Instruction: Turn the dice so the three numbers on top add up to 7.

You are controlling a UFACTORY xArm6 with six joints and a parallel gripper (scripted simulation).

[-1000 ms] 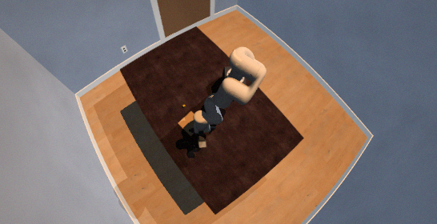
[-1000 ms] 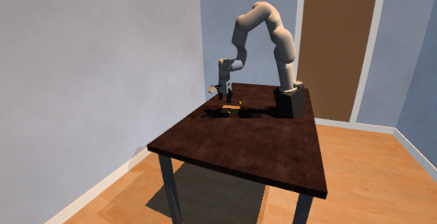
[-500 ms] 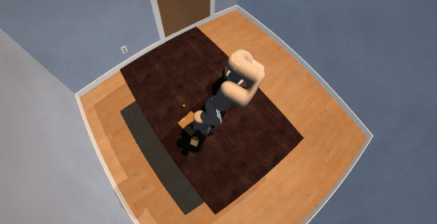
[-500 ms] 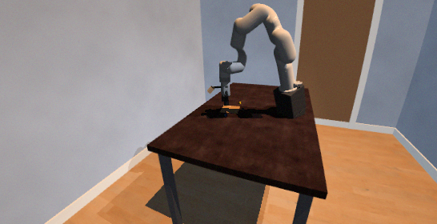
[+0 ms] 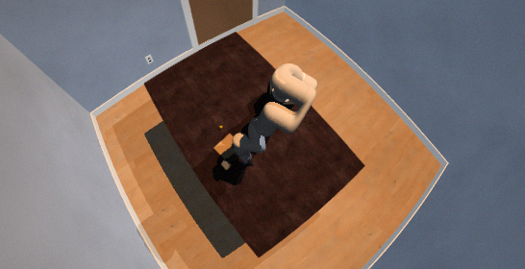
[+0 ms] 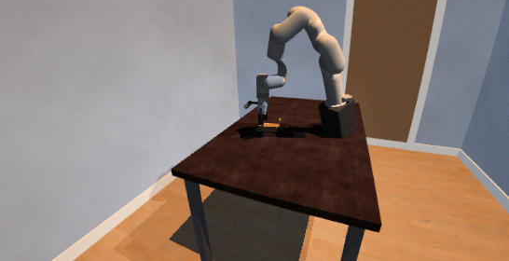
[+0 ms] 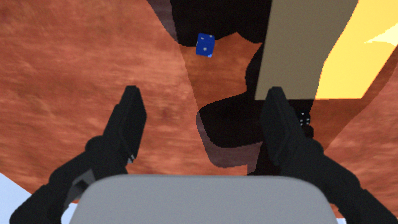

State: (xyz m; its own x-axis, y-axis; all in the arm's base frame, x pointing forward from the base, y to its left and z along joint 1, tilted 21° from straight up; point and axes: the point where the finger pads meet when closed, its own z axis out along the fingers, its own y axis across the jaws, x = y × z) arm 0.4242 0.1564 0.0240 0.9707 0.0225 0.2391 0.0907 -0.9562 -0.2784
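My hand is 90 mm above the blue die. Round my hand: mat: 130 mm to the right, 100 mm below, 10 mm ahead; yellow die: 280 mm to the right, 90 mm below, 30 mm behind; black die: 150 mm to the right, 90 mm below, 90 mm behind.
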